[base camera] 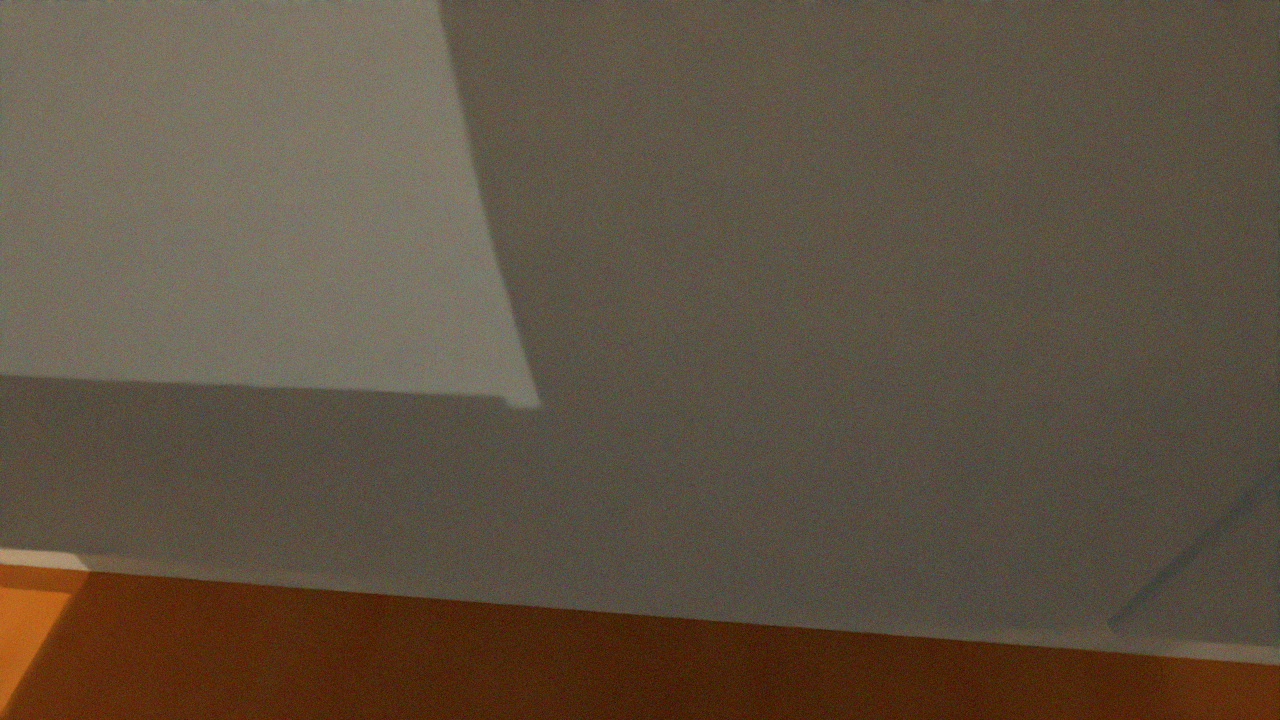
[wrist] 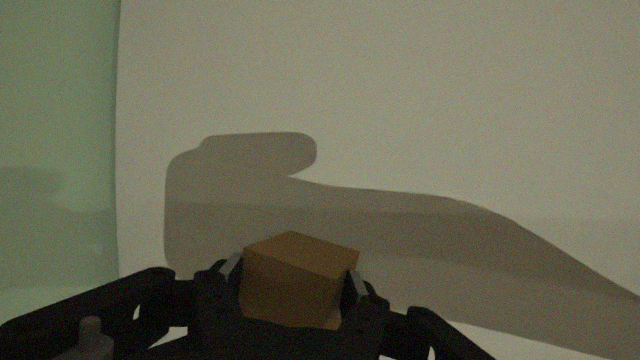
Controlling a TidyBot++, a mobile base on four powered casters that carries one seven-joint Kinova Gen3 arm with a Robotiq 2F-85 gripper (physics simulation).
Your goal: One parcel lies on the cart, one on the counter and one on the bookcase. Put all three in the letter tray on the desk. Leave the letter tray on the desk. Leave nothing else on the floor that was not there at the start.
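Places are measured from the arm's base along level axes (x ahead, y right, z down), in metres.
Pixels of known places: gripper, fingertip midpoint: (wrist: 293,278).
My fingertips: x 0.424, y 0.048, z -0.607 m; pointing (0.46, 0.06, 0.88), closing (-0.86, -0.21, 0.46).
Behind a point stands the place of what it marks.
A brown box-shaped parcel (wrist: 295,285) @(z -0.627, x 0.411, y 0.051 m) is between the two fingers of my gripper (wrist: 293,278) @(z -0.607, x 0.424, y 0.048 m) in the wrist view, at the lower middle. The gripper is shut on it, with a finger pad against its left side and one against its right side. The lower part of the parcel is hidden by the dark gripper body. The cart, the counter, the bookcase, the desk, the letter tray and the other two parcels cannot be made out in either view.
A pale surface (wrist: 400,100) @(z -0.514, x 0.374, y 0.165 m) with the shadow of the arm fills much of the wrist view. A green surface (wrist: 55,100) @(z -0.577, x 0.812, y 0.236 m) stands at its left. In the base camera view a grey surface (base camera: 805,313) @(z 0.128, x 0.195, y 0.026 m) rises close in front, above an orange-brown floor (base camera: 537,662) @(z 0.396, x 0.227, y -0.057 m).
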